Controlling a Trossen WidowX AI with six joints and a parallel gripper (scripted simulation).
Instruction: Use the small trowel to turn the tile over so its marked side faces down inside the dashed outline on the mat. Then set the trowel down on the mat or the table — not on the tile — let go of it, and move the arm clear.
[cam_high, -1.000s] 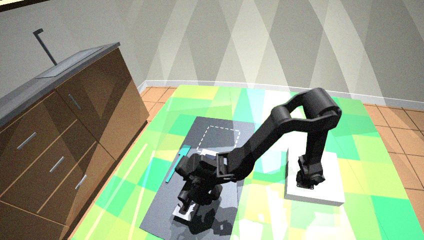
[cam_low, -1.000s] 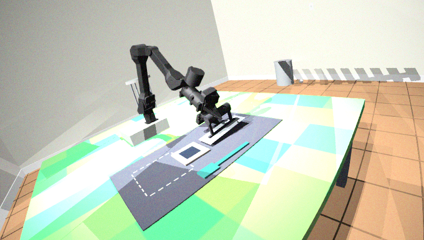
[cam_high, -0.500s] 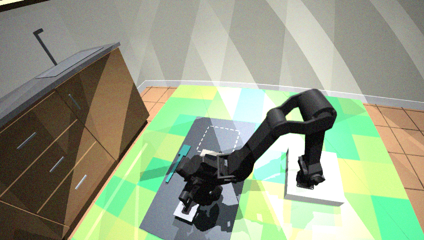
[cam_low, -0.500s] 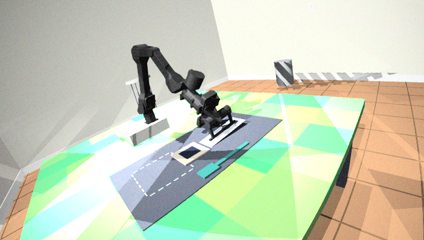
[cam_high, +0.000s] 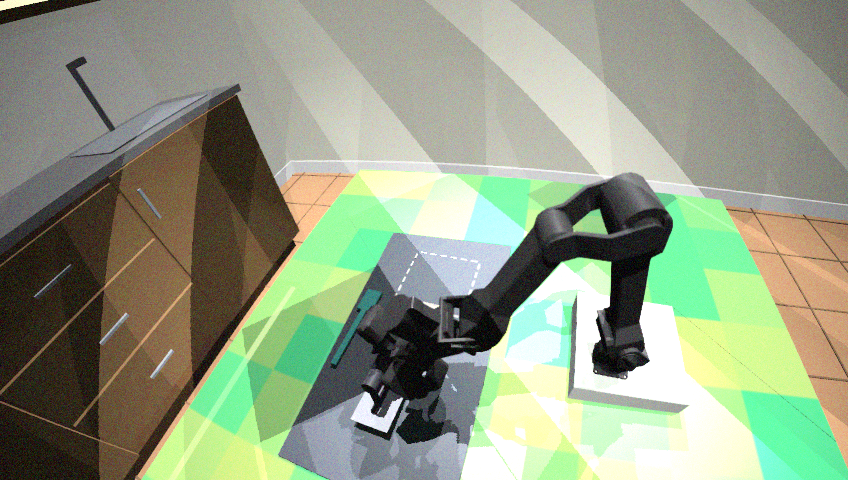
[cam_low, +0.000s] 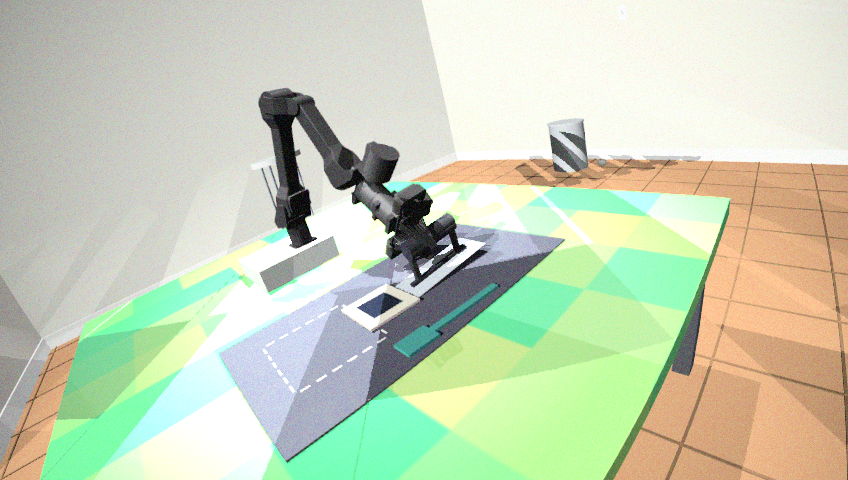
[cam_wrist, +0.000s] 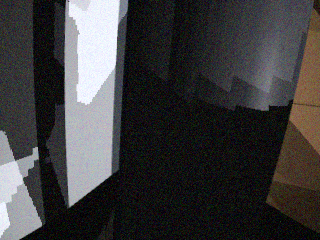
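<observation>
The grey mat lies 80 mm to the right of my gripper tip, 80 mm below it and 30 mm behind it. The rest, counted from my gripper tip: dark handled tool (20 mm behind, 10 mm below); teal flat tool (110 mm ahead, 100 mm to the right, 60 mm below); tile (130 mm to the right, 50 mm below, 30 mm behind).
</observation>
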